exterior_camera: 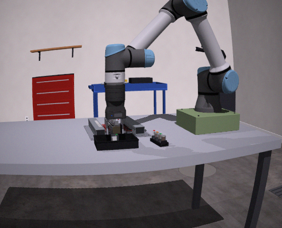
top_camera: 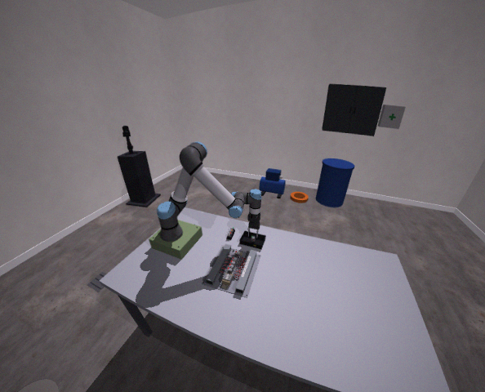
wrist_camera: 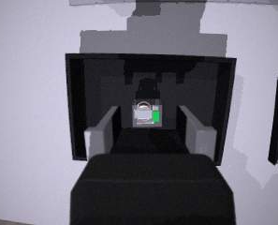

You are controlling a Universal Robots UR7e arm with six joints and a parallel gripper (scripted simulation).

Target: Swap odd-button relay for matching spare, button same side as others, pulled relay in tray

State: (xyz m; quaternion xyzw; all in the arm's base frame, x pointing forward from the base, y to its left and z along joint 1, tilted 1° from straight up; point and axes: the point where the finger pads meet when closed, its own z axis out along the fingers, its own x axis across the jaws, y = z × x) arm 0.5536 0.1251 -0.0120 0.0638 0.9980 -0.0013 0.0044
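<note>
Right now my hand is 50 mm above the black tray.
</note>
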